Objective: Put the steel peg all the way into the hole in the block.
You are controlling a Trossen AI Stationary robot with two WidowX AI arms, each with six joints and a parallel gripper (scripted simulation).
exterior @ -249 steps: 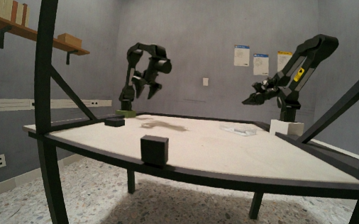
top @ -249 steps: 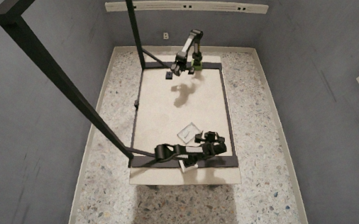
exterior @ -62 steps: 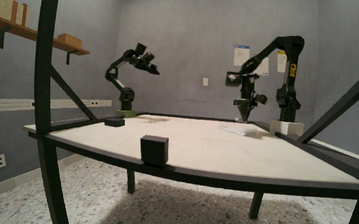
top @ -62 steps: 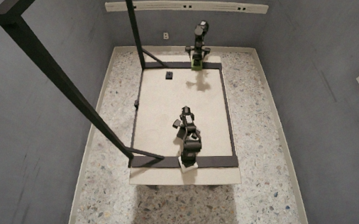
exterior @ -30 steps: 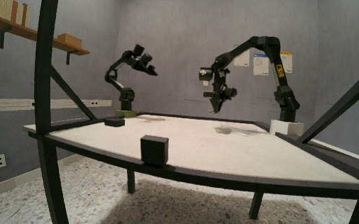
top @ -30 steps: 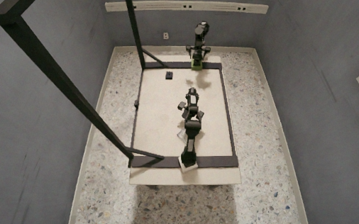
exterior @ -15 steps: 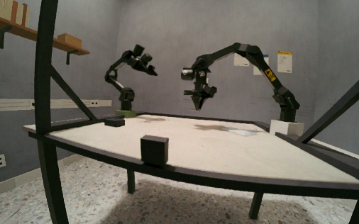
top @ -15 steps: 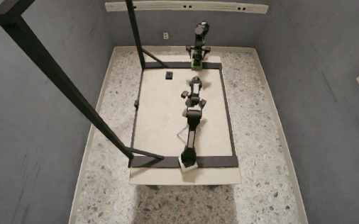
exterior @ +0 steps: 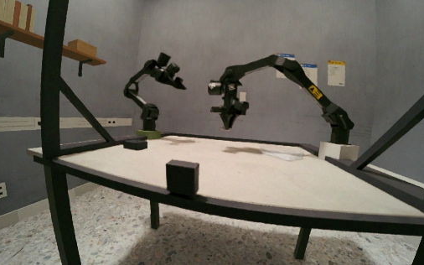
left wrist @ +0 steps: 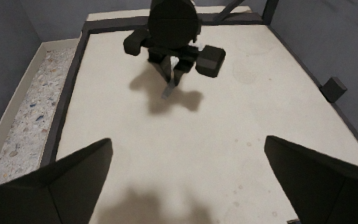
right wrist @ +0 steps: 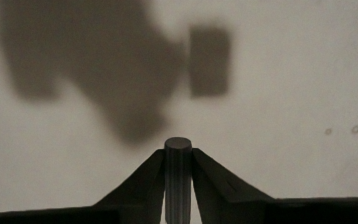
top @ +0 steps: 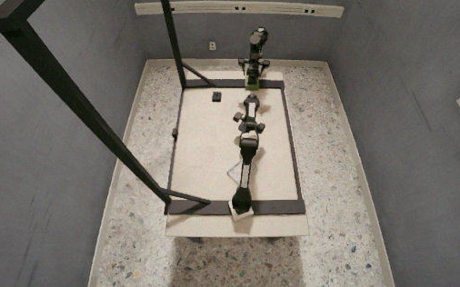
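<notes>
Now: the steel peg 270 mm to the right of my left hand, 210 mm below it and 20 mm ahead of it. The rest, counted from my left hand: dark block: 280 mm below, 230 mm behind, 20 mm to the left; then tray: 510 mm to the right, 290 mm below.
The steel peg is 10 mm ahead of my right hand, 20 mm to the left of it and 30 mm below it. From my right hand the other things lie so: dark block (240 mm behind, 310 mm to the left, 100 mm below); then tray (10 mm behind, 230 mm to the right, 110 mm below).
</notes>
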